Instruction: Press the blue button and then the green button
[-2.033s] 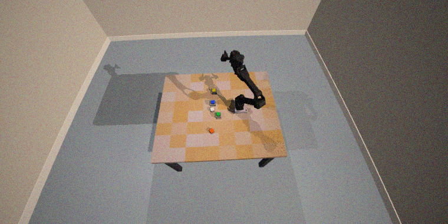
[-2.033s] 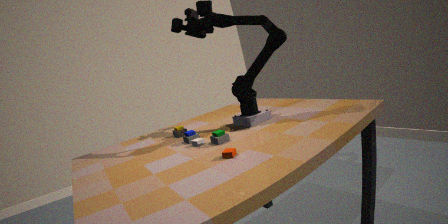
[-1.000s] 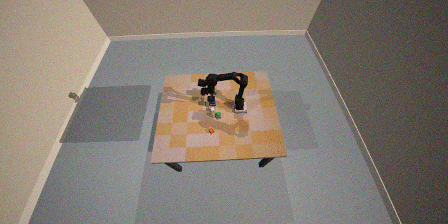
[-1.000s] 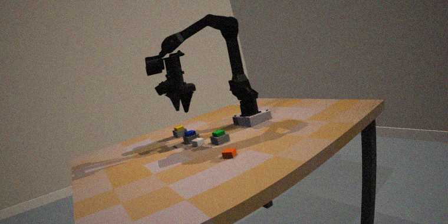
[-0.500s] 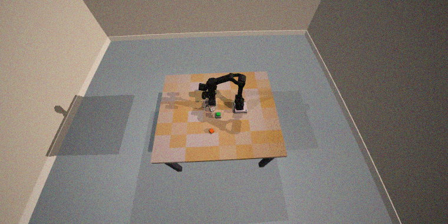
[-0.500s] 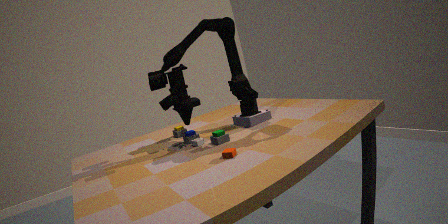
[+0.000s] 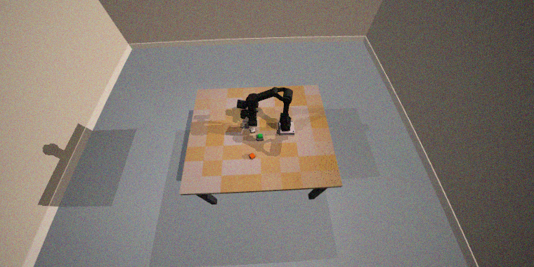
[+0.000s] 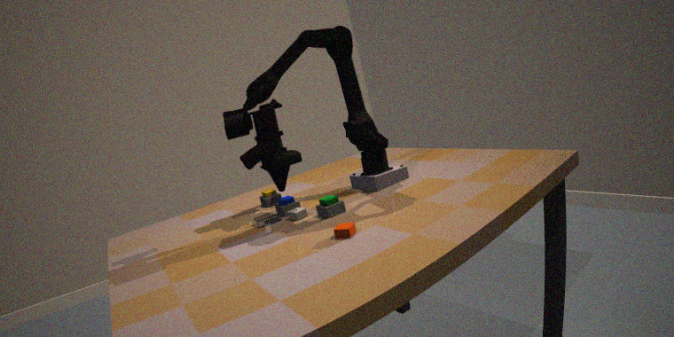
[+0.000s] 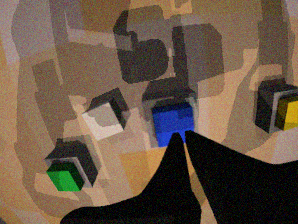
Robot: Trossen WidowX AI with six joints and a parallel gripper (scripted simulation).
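My gripper tip is 30 mm above the blue button. From my gripper tip the other things lie so: yellow button: 30 mm behind, 130 mm to the right, 30 mm below; then green button: 40 mm behind, 140 mm to the left, 30 mm below; then grey block: 10 mm ahead, 70 mm to the left, 50 mm below.
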